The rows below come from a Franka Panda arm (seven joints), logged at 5 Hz.
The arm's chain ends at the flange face. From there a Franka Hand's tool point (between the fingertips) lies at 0.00 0.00 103.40 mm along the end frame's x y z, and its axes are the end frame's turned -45 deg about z.
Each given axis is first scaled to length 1.
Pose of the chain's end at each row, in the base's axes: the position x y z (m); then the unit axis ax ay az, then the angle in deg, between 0 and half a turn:
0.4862, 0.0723, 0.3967, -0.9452, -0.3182, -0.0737, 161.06
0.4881, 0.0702, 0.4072, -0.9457, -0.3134, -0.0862, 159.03
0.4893, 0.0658, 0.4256, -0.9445, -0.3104, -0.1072, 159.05
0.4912, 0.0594, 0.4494, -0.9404, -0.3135, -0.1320, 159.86
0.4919, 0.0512, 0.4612, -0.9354, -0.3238, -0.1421, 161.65
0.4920, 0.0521, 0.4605, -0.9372, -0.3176, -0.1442, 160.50
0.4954, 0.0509, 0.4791, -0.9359, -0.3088, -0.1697, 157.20
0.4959, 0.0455, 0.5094, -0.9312, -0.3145, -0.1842, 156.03
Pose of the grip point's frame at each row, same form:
0.4895, 0.1087, 0.3000, -0.7470, -0.6518, -0.1311, 165.73
0.4928, 0.1106, 0.3121, -0.7481, -0.6466, -0.1493, 164.40
0.4981, 0.1074, 0.3313, -0.7474, -0.6427, -0.1683, 165.34
0.5049, 0.1012, 0.3558, -0.7419, -0.6435, -0.1882, 167.16
0.5081, 0.0909, 0.3671, -0.7340, -0.6516, -0.1915, 169.26
0.5082, 0.0936, 0.3672, -0.7374, -0.6460, -0.1971, 168.28
0.5146, 0.0988, 0.3895, -0.7370, -0.6352, -0.2310, 166.34
0.5166, 0.0961, 0.4216, -0.7294, -0.6377, -0.2478, 165.88

